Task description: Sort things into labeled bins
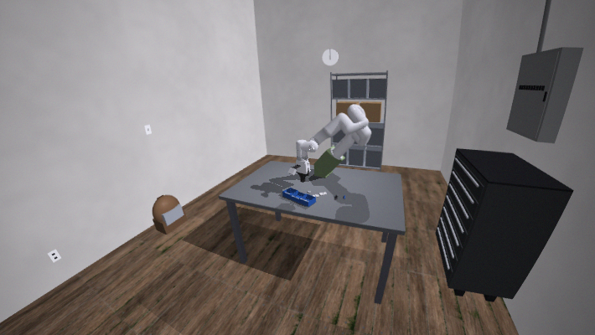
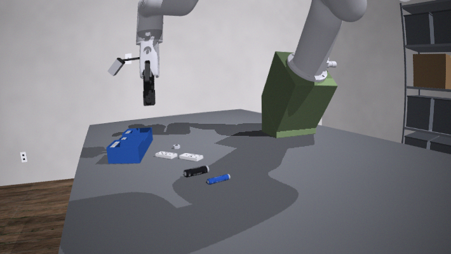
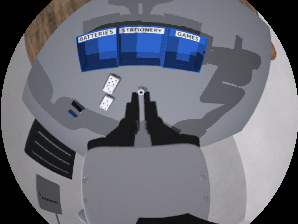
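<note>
Right now the blue bin is 60 mm ahead of my hand, 10 mm to the right of it and 120 mm below it. From my hand the other things lie so: white dotted piece (90 mm behind, 120 mm to the left, 130 mm below); small nut (70 mm behind, 10 mm to the left, 140 mm below); white domino (30 mm behind, 80 mm to the left, 130 mm below).
</note>
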